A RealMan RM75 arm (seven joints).
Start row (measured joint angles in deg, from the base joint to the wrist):
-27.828 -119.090 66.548 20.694 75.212 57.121 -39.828
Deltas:
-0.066 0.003 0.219 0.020 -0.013 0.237 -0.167
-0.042 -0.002 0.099 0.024 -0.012 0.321 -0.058
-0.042 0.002 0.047 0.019 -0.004 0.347 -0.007
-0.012 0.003 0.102 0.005 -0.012 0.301 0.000
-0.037 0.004 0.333 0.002 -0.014 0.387 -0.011
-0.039 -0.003 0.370 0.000 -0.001 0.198 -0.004
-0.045 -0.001 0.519 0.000 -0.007 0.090 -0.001
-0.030 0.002 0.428 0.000 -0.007 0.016 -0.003
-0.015 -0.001 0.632 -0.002 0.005 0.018 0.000
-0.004 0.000 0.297 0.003 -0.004 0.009 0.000
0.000 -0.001 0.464 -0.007 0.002 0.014 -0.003
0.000 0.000 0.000 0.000 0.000 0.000 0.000
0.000 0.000 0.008 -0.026 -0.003 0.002 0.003
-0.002 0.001 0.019 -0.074 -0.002 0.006 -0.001
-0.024 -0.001 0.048 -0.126 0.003 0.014 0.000
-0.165 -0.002 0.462 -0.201 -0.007 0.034 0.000
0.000 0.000 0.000 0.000 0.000 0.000 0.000
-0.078 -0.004 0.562 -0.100 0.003 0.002 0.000
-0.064 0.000 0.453 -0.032 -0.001 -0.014 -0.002
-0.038 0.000 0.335 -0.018 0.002 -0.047 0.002
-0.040 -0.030 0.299 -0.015 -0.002 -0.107 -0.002
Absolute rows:
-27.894 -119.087 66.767 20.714 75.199 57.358 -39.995
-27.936 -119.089 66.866 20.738 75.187 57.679 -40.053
-27.978 -119.087 66.913 20.757 75.183 58.026 -40.060
-27.990 -119.084 67.015 20.762 75.171 58.327 -40.060
-28.027 -119.080 67.348 20.764 75.157 58.714 -40.071
-28.066 -119.083 67.718 20.764 75.156 58.912 -40.075
-28.111 -119.084 68.237 20.764 75.149 59.002 -40.076
-28.141 -119.082 68.665 20.764 75.142 59.018 -40.079
-28.156 -119.083 69.297 20.762 75.147 59.036 -40.079
-28.160 -119.083 69.594 20.765 75.143 59.045 -40.079
-28.160 -119.084 70.058 20.758 75.145 59.059 -40.082
-28.160 -119.084 70.058 20.758 75.145 59.059 -40.082
-28.160 -119.084 70.066 20.732 75.142 59.061 -40.079
-28.162 -119.083 70.085 20.658 75.140 59.067 -40.080
-28.186 -119.084 70.133 20.532 75.143 59.081 -40.080
-28.351 -119.086 70.595 20.331 75.136 59.115 -40.080
-28.351 -119.086 70.595 20.331 75.136 59.115 -40.080
-28.429 -119.090 71.157 20.231 75.139 59.117 -40.080
-28.493 -119.090 71.610 20.199 75.138 59.103 -40.082
-28.531 -119.090 71.945 20.181 75.140 59.056 -40.080
-28.571 -119.120 72.244 20.166 75.138 58.949 -40.082

